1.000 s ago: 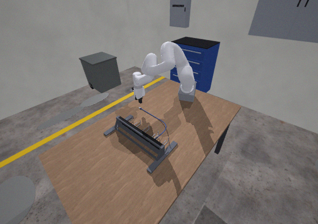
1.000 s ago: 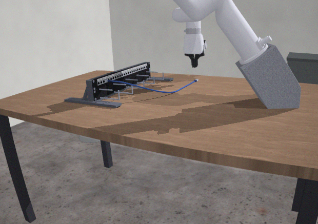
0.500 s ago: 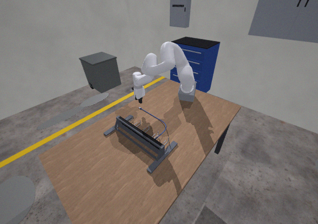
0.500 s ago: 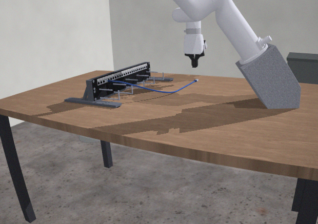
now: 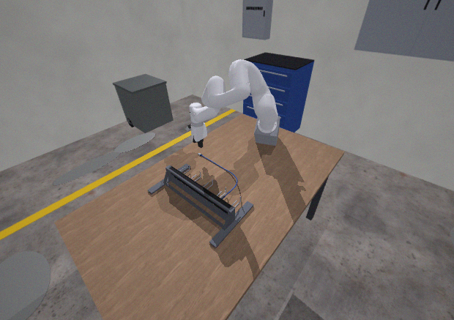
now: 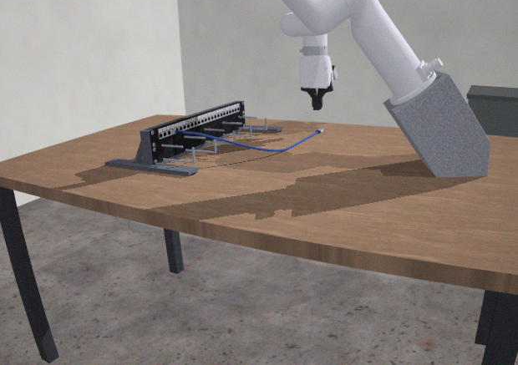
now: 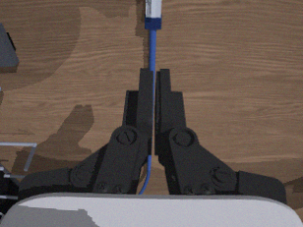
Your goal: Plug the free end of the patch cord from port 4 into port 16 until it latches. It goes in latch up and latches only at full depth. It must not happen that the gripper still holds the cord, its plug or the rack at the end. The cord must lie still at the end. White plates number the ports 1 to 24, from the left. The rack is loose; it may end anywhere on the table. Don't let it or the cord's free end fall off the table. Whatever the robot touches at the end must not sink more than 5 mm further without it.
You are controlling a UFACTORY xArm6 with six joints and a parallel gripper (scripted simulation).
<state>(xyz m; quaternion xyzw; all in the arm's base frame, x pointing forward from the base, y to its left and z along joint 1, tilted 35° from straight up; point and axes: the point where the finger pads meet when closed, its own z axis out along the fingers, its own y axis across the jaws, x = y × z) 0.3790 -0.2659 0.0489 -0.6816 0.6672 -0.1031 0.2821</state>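
Right now my hand is 90 mm above the plug and 20 mm to the left of it.
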